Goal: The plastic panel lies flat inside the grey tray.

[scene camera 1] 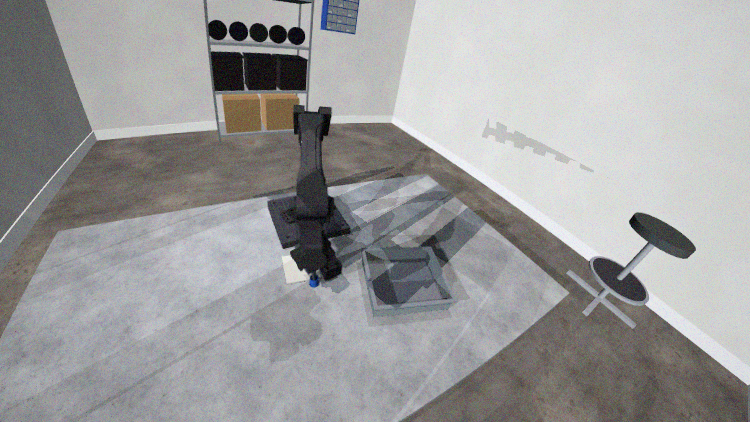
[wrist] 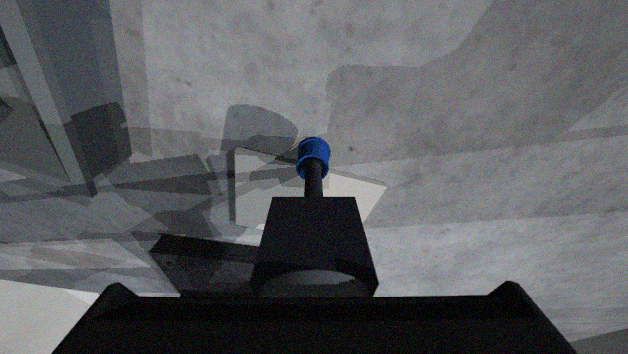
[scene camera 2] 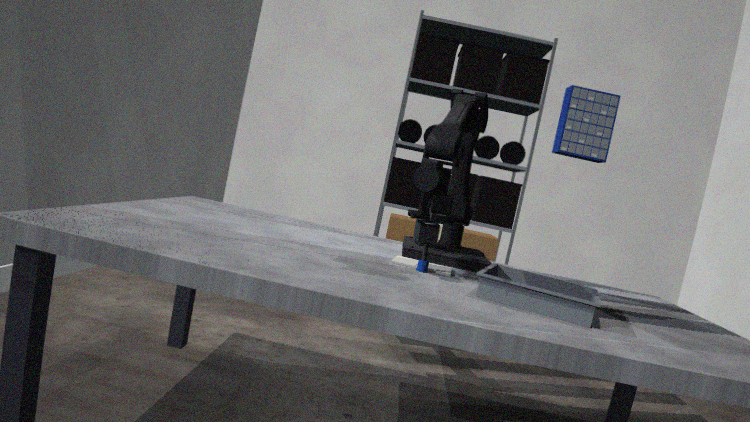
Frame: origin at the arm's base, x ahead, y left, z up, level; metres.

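Seen in the pictures: hand, tool point: (scene camera 1: 314,284) (wrist: 313,148); arm's base, link origin: (scene camera 2: 448,249).
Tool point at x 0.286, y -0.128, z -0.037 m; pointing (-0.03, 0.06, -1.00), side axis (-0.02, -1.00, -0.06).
Note:
Pixels of each thing's top centre, then the offset from my tool point to it.
- plastic panel, top centre: (wrist: 302,208) (scene camera 2: 422,264) (scene camera 1: 307,265) dx -0.067, dy +0.013, dz +0.012 m
- grey tray, top centre: (scene camera 2: 541,281) (scene camera 1: 406,273) dx +0.141, dy +0.232, dz +0.056 m
The plastic panel (scene camera 1: 292,268) (scene camera 2: 404,259) (wrist: 351,193) is a thin, pale square. It lies flat on the grey table, just in front of the arm's base and left of the grey tray (scene camera 1: 408,306) (scene camera 2: 529,301) (wrist: 47,101). The tray is open and has nothing in it. My gripper, a blue suction cup (scene camera 1: 313,282) (scene camera 2: 422,266) (wrist: 312,154), is down at table level. It sits on the panel's outer edge, near the corner farthest from the base. The arm is folded low over the panel and hides most of it in scene camera 1.
The arm's dark base plate (scene camera 1: 285,220) is bolted to the table behind the panel. A shelf rack (scene camera 1: 212,79) (scene camera 2: 535,131) with black bins and cardboard boxes stands at the back wall. A blue drawer cabinet (scene camera 2: 586,123) hangs beside it. A stool (scene camera 1: 661,234) stands by the right wall.

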